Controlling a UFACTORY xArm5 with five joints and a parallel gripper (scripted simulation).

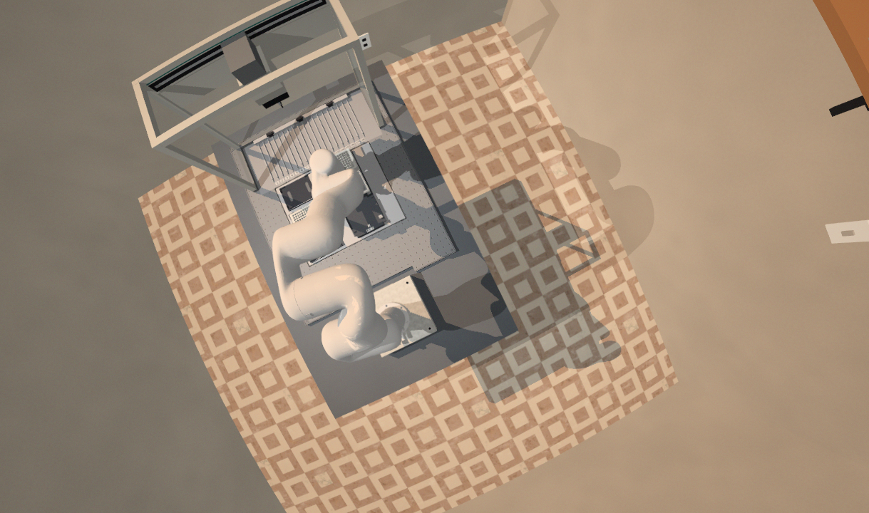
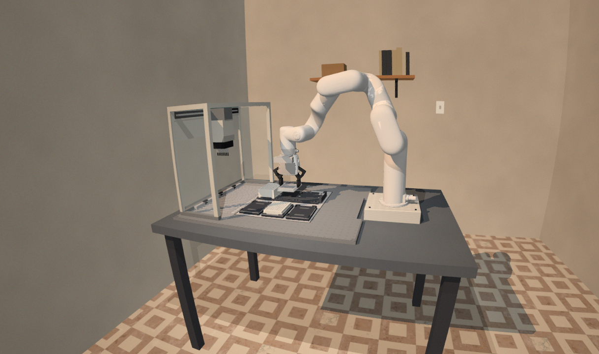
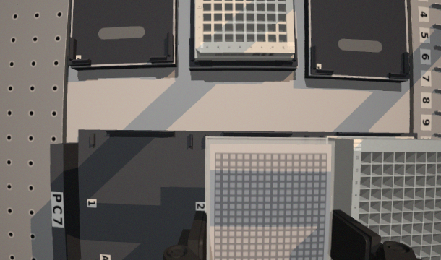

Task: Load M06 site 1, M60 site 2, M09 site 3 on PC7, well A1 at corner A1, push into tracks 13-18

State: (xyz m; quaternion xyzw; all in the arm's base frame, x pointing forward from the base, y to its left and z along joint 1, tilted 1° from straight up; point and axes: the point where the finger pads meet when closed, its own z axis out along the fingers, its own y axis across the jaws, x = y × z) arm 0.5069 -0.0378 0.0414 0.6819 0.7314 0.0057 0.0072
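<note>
My gripper is now 10 mm past the plate carrier PC7 and 50 mm above it. Also, from my hand: white plate: 30 mm behind, 190 mm to the left, 50 mm below; deep-well block M09: 100 mm ahead, 10 mm to the left, 40 mm below; plate nest S3: 80 mm ahead, 190 mm to the left, 60 mm below.
</note>
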